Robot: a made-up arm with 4 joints.
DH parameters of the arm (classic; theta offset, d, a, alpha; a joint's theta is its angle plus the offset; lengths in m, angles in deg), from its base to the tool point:
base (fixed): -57.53 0 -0.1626 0
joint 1: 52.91 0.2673 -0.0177 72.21
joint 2: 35 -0.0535 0.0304 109.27
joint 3: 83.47 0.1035 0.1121 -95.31
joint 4: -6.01 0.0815 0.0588 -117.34
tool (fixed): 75.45 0.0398 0 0
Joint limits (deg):
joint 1: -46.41..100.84
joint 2: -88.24..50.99
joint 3: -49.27..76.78
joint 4: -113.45..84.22
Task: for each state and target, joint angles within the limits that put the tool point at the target. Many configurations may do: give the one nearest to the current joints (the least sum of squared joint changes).
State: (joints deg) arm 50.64 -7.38 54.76 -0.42
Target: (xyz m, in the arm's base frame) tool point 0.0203 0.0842 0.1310
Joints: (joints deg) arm 60.35 -4.80 13.04 -35.97
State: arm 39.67 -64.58 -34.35 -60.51
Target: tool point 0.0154 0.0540 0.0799
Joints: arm 89.83 -84.41 -46.38 -60.77
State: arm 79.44 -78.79 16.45 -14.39
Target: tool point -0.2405 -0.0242 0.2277
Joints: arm 63.55 -69.20 63.83 -48.89
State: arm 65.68 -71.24 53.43 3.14
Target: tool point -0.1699 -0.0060 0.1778
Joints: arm 58.54 -37.37 54.88 -7.42
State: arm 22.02 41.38 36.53 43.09
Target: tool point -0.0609 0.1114 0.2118
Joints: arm 13.88 38.31 20.52 78.44
